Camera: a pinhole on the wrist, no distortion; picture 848 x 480 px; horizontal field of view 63.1 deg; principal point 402.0 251.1 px. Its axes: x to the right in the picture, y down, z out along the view. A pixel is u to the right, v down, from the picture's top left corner.
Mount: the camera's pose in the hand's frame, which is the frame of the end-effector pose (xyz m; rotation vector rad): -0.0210 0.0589 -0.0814 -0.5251 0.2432 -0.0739
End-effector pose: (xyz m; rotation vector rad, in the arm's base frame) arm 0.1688 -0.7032 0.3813 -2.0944 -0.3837 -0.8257
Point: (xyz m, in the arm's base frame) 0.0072 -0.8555 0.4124
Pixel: behind the camera
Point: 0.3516 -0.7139 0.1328
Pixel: 196.5 329.3
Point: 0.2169 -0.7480 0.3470
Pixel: 518.9 14.6
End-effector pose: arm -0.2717 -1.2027 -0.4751 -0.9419 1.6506 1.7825
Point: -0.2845 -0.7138 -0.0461
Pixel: outside the picture
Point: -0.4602 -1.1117 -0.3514
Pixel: 319.5 342.0
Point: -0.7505 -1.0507 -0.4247
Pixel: 621.9 445.6
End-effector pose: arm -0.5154 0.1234 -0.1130 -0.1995 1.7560 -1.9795
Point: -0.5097 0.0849 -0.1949
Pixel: 544.7 54.0
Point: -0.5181 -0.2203 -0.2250
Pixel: 588.0 29.9
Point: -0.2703 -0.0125 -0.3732
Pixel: 50.6 449.5
